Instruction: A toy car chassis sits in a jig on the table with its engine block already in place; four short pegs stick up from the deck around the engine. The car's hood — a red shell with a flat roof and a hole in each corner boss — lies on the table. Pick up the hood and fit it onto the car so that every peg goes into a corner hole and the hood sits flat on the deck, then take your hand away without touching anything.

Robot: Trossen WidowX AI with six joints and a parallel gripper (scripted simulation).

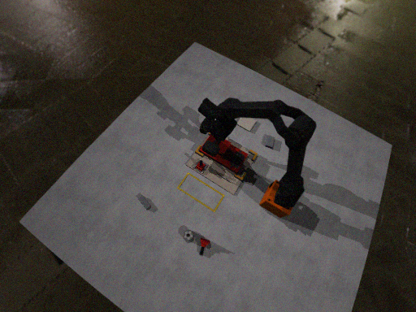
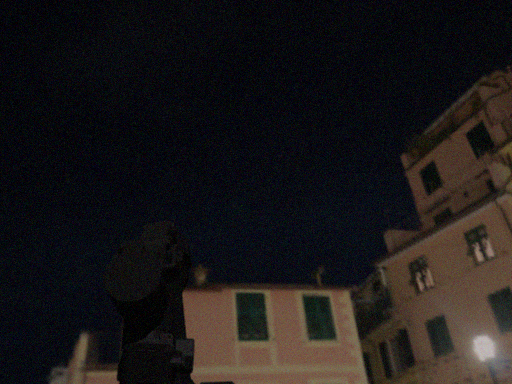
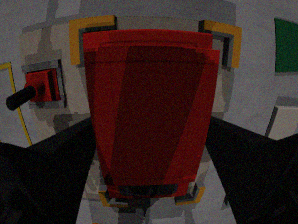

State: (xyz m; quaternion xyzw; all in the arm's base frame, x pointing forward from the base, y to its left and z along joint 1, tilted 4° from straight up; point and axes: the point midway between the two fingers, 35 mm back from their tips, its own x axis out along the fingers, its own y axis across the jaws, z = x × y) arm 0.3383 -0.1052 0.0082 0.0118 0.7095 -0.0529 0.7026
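The red hood lies 10 mm above my gripper tip. Also, from my gripper tip: white tile (70 mm behind, 210 mm to the right, 50 mm below); then green tile (60 mm ahead, 220 mm to the right, 60 mm below).
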